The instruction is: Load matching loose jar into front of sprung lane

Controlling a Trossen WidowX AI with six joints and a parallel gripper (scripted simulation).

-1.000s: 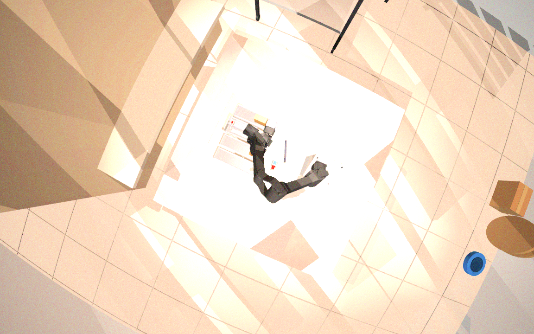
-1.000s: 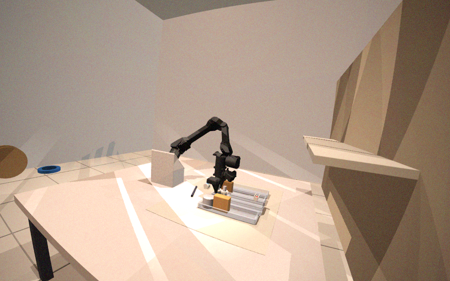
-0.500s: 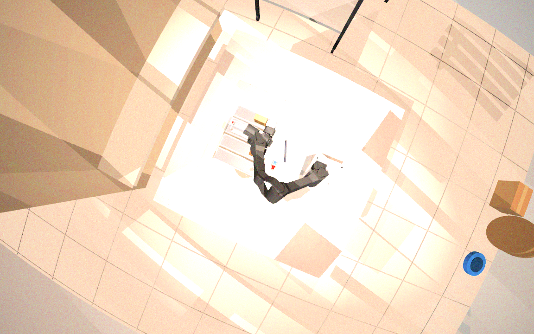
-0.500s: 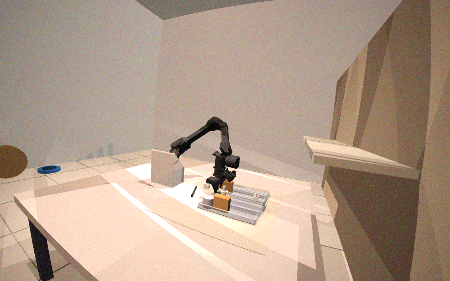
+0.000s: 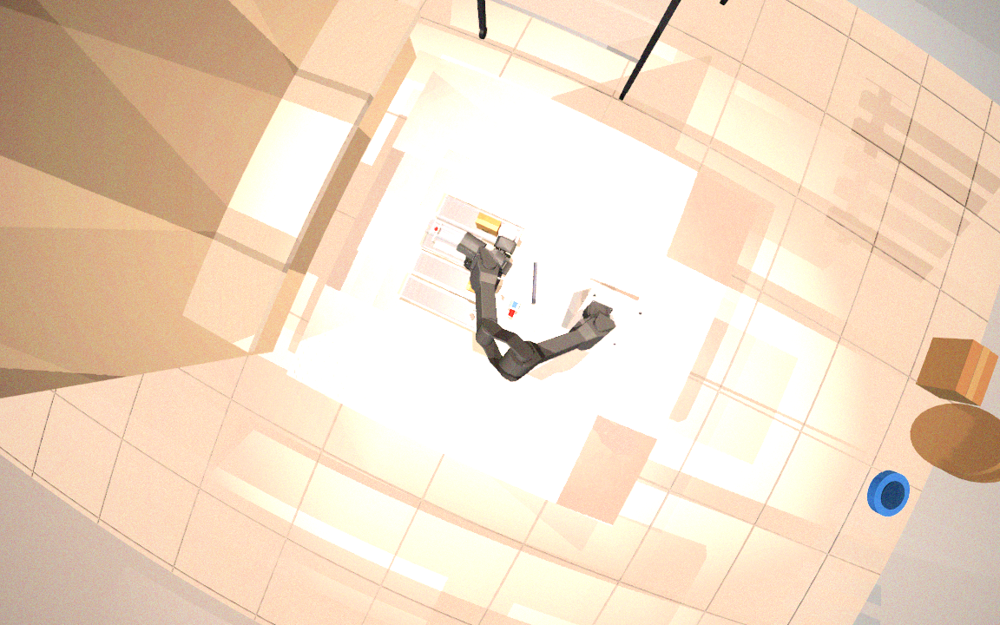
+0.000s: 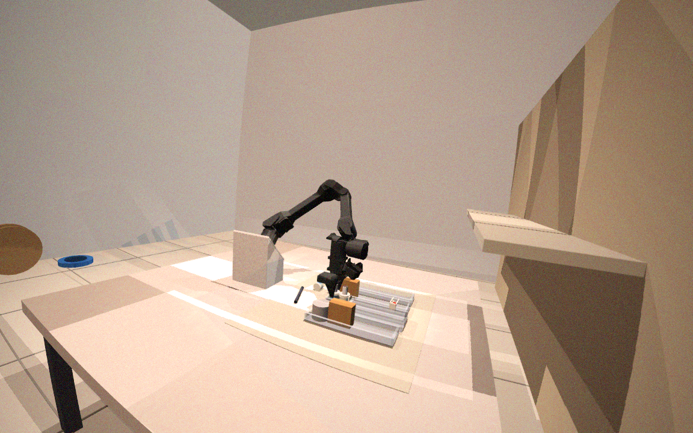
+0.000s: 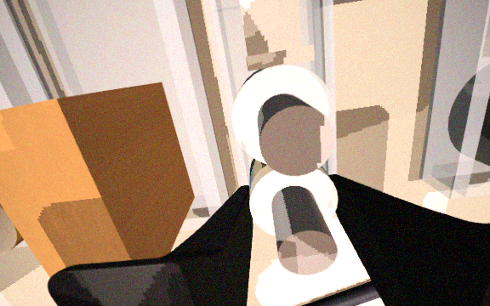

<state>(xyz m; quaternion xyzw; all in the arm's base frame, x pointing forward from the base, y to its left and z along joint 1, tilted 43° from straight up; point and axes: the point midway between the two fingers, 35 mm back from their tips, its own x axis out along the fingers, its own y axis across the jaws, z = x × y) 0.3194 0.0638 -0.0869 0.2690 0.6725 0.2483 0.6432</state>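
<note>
The black pen is 130 mm behind my gripper tip, 20 mm to the right of it and 20 mm below it. The rest, counted from my gripper tip: grey can: 130 mm to the right, 10 mm ahead; grey lane rack: 150 mm ahead, 30 mm to the right, 10 mm below; shelf: 510 mm ahead, 340 mm above, 30 mm to the right.
</note>
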